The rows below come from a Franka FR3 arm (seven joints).
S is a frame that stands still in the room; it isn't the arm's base.
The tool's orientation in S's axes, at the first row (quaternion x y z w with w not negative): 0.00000 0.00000 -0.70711 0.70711
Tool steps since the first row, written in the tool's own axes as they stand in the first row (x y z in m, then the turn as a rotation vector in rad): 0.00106 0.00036 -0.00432 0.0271 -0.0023 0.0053; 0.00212 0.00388 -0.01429 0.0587 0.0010 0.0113; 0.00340 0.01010 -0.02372 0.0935 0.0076 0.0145; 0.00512 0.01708 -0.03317 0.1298 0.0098 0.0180; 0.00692 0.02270 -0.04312 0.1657 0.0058 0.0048; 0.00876 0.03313 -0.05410 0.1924 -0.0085 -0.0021; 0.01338 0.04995 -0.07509 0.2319 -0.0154 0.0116; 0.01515 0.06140 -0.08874 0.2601 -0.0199 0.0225; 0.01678 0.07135 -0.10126 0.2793 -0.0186 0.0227
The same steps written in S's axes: 0.00036 -0.00106 -0.00432 -0.0023 -0.0271 0.0053; 0.00388 -0.00212 -0.01429 0.0010 -0.0587 0.0113; 0.01010 -0.00340 -0.02372 0.0076 -0.0935 0.0145; 0.01708 -0.00512 -0.03317 0.0098 -0.1298 0.0180; 0.02270 -0.00692 -0.04312 0.0058 -0.1657 0.0048; 0.03313 -0.00876 -0.05410 -0.0085 -0.1924 -0.0021; 0.04995 -0.01338 -0.07509 -0.0154 -0.2319 0.0116; 0.06140 -0.01515 -0.08874 -0.0199 -0.2601 0.0225; 0.07135 -0.01678 -0.10126 -0.0186 -0.2793 0.0227
